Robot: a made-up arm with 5 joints.
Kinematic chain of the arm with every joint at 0, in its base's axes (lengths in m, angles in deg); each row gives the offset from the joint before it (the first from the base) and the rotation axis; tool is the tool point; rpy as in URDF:
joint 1: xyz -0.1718 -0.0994 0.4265 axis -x
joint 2: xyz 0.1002 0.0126 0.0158 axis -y
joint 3: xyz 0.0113 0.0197 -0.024 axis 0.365 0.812 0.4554
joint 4: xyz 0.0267 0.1 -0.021 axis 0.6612 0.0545 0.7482
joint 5: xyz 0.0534 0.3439 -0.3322 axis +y
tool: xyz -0.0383 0.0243 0.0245 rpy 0 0 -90
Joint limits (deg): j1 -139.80..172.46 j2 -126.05..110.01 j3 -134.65..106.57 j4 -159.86..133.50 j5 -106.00..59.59
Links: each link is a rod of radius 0.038 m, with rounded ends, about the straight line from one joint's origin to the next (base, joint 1, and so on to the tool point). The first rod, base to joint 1, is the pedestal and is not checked.
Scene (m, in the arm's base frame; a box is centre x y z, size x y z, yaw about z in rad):
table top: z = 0
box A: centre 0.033 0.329 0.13 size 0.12 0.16 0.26 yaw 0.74
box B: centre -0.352 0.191 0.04 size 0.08 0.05 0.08 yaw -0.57
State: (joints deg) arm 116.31 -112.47 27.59 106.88 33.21
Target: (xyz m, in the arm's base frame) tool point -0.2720 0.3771 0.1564
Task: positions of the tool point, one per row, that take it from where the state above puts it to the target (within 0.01 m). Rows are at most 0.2 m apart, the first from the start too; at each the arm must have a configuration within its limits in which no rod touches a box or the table.
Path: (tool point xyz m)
1: 0.3040 0.1019 0.2719
2: 0.2914 0.1364 0.3145
3: 0.2784 0.1621 0.3645
4: 0.2425 0.2276 0.3653
5: 0.1919 0.2932 0.3921
6: 0.1282 0.3484 0.4435
7: 0.0534 0.3837 0.5140
8: -0.0299 0.3931 0.5941
9: -0.1188 0.4431 0.4614
10: -0.2020 0.4390 0.3089
11: -0.2720 0.3771 0.1564

